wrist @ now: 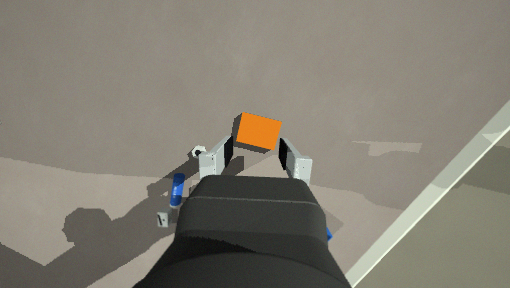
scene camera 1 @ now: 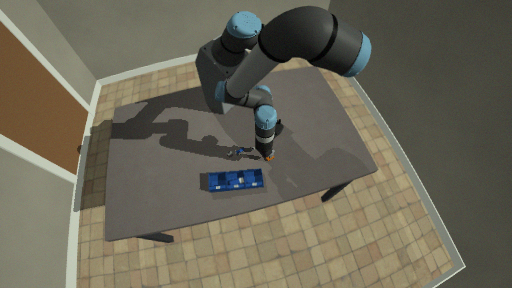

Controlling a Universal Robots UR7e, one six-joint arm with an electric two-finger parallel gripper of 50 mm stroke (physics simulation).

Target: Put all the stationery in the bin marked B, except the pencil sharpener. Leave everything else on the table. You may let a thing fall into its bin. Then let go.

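Where they show: gripper, between the fingertips: point(wrist: 256, 146) point(scene camera 1: 266, 153); arm's base, origin of its link: point(scene camera 1: 227, 52).
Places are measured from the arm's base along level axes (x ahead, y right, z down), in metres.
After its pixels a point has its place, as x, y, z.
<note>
An orange block point(scene camera 1: 270, 159) @(0.367, -0.193, 0.366) point(wrist: 259, 132) @(0.343, -0.185, 0.364), like a sticky-note pad, lies on the table. My gripper point(scene camera 1: 269, 154) @(0.347, -0.175, 0.332) point(wrist: 256, 146) @(0.347, -0.175, 0.332) is open and empty; in the wrist view its fingertips are on either side of the block's near end, with the block mostly ahead of them. The blue three-compartment bin unit point(scene camera 1: 227, 188) @(0.519, 0.014, 0.341) stands in front; its letters are too small to read now. A whitish end of an eraser point(scene camera 1: 241, 180) @(0.477, -0.049, 0.354) shows in the middle compartment. The silver pencil sharpener point(scene camera 1: 230, 154) @(0.333, 0.007, 0.367) point(wrist: 162, 219) @(0.326, 0.011, 0.363) lies on the table to the left.
A blue battery point(scene camera 1: 240, 150) @(0.314, -0.044, 0.361) point(wrist: 177, 189) @(0.313, -0.048, 0.360) lies beside the sharpener. A hex nut point(wrist: 198, 151) @(0.300, -0.110, 0.365) lies left of the left finger in the wrist view. A blue corner of the bin unit point(wrist: 329, 234) @(0.501, -0.151, 0.342) shows past the gripper body. The table's front edge is beyond the bins.
</note>
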